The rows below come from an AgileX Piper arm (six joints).
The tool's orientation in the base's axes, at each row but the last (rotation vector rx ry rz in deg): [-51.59 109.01 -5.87]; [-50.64 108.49 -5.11]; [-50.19 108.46 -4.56]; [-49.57 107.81 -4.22]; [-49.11 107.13 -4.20]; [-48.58 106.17 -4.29]
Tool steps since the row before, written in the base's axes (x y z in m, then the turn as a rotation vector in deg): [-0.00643 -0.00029 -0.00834 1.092 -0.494 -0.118]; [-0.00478 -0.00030 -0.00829 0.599 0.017 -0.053]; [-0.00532 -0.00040 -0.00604 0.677 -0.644 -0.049]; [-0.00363 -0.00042 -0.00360 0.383 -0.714 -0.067]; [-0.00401 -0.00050 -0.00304 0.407 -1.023 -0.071]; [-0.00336 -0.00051 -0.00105 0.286 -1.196 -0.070]
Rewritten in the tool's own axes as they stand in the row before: [0.00790 0.00689 -0.00104 0.139 -0.896 0.793]; [0.00757 0.00586 0.00013 -0.108 -0.286 0.518]; [0.00609 0.00507 -0.00148 0.269 -0.815 0.372]; [0.00384 0.00310 -0.00138 0.390 -0.704 0.118]; [0.00352 0.00299 -0.00205 0.569 -0.944 0.041]; [0.00180 0.00179 -0.00249 0.693 -1.012 -0.116]
